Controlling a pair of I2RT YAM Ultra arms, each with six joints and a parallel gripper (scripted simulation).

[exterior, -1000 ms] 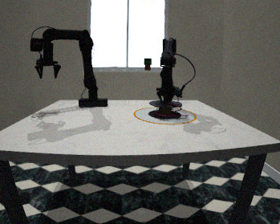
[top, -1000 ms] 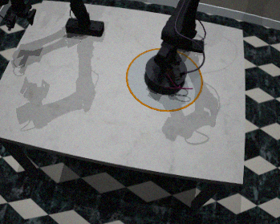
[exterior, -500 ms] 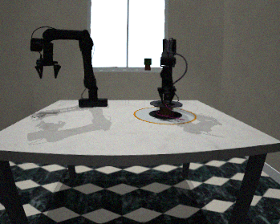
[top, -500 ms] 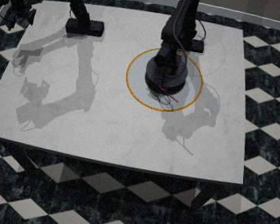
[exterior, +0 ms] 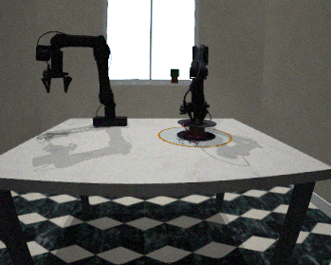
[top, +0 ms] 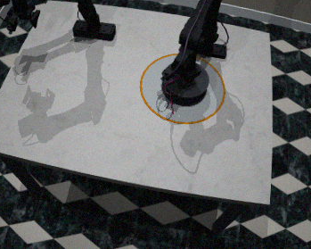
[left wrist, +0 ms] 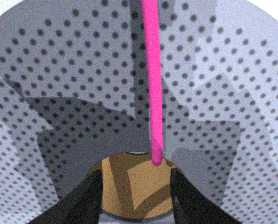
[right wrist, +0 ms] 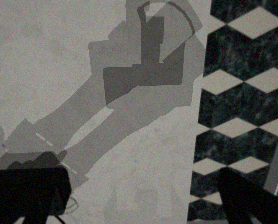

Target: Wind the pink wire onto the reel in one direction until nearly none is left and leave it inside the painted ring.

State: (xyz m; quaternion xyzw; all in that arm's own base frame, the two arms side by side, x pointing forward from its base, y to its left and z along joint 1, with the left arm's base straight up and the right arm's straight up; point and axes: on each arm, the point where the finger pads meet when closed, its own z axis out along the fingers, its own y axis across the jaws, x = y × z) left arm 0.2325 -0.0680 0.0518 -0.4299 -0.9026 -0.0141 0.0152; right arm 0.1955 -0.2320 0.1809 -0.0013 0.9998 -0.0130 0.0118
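My left gripper is now 3 cm above the dark reel. Round my left hand: orange painted ring 6 cm below, 1 cm to the right.
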